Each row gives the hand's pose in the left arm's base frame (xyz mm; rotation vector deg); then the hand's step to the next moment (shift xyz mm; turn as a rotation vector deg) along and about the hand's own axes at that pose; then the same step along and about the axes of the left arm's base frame.
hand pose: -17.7 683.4 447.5 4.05 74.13 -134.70
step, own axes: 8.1 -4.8 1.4 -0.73 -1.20 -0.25
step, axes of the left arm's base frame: -9.0 -1.9 2.5 0.12 1.02 0.99
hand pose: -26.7 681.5 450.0 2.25 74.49 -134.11
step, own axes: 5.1 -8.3 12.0 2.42 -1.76 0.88
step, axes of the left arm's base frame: -5.6 -7.9 12.0 -2.71 -0.84 1.31
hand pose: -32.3 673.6 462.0 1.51 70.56 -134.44
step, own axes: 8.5 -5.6 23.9 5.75 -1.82 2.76
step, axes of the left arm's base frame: -5.0 -19.4 16.5 -5.29 -3.64 1.68
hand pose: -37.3 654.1 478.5 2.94 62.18 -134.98
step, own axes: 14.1 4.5 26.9 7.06 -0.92 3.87
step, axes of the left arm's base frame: -4.9 -28.1 11.5 -5.76 -5.51 1.48
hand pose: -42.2 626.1 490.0 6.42 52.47 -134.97
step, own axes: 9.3 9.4 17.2 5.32 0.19 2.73
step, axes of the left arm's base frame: 0.0 -21.1 4.9 -3.87 -4.54 0.45
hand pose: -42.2 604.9 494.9 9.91 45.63 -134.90
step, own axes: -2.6 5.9 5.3 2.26 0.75 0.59
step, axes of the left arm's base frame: 6.1 -5.3 2.1 -1.28 -2.01 -0.60
